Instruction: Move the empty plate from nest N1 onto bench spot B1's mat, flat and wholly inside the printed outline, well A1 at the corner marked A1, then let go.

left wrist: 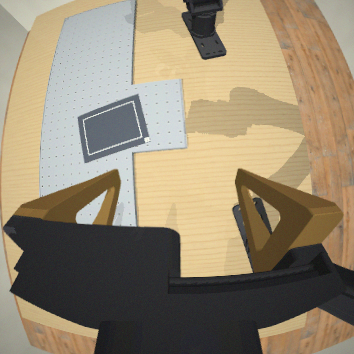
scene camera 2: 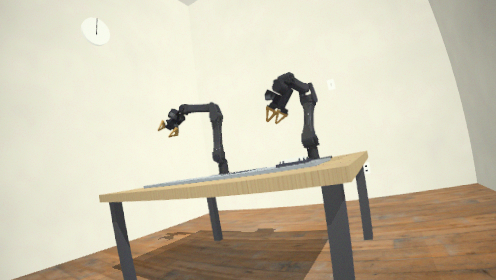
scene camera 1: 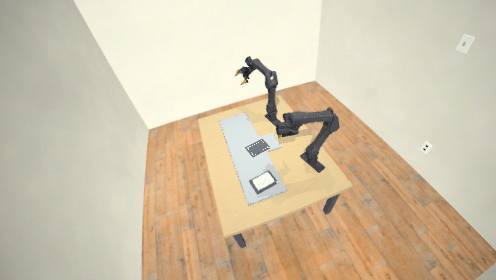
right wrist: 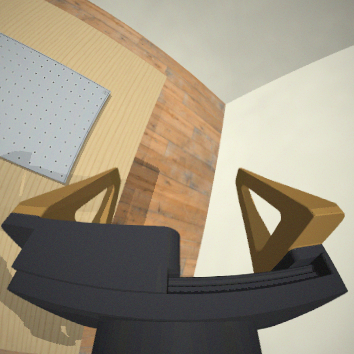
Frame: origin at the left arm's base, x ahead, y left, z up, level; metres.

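Seen in the pictures: left gripper, between the fingertips: (left wrist: 177, 174) (scene camera 2: 271, 122); right gripper, between the fingertips: (scene camera 2: 163, 133) (scene camera 1: 237, 80) (right wrist: 177, 173); left arm's base, origin of its link: (scene camera 1: 312, 162); right arm's base, origin of its link: (left wrist: 202, 32) (scene camera 1: 273, 119).
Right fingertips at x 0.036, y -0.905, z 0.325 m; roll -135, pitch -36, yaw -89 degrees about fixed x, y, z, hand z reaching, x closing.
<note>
Offsets run from my right fingertips to a thing's middle. "*": to the spot under its first point. Level surfaces: height alone.
The white plate {0.293 m down, 0.354 m ahead, 0.820 m left} (scene camera 1: 263, 181) lies in a dark nest {* 0.296 m down, 0.415 m ahead, 0.814 m left} (scene camera 1: 253, 186) near the front end of the grey board in scene camera 1; the nest {0.301 m down, 0.354 m ahead, 0.820 m left} (scene camera 2: 295, 163) shows edge-on in scene camera 2. The dark mat {0.310 m down} (scene camera 1: 257, 147) (left wrist: 111, 128) with a white printed outline lies bare on the board, with a small white mark at one corner in the left wrist view. My left gripper (scene camera 2: 272, 122) (left wrist: 177, 174) is open and empty, high above the table. My right gripper (scene camera 1: 240, 78) (scene camera 2: 165, 133) (right wrist: 177, 173) is open and empty, raised far from the plate. The plate's well markings are unreadable.
The grey perforated board {0.312 m down} (scene camera 1: 234, 131) (left wrist: 95, 50) (right wrist: 45, 107) lies along the wooden table (scene camera 1: 235, 220) (scene camera 2: 225, 188), with a tab toward the arms. The right arm's base (left wrist: 212, 46) stands beyond the mat in the left wrist view. Arm shadows cross the table.
</note>
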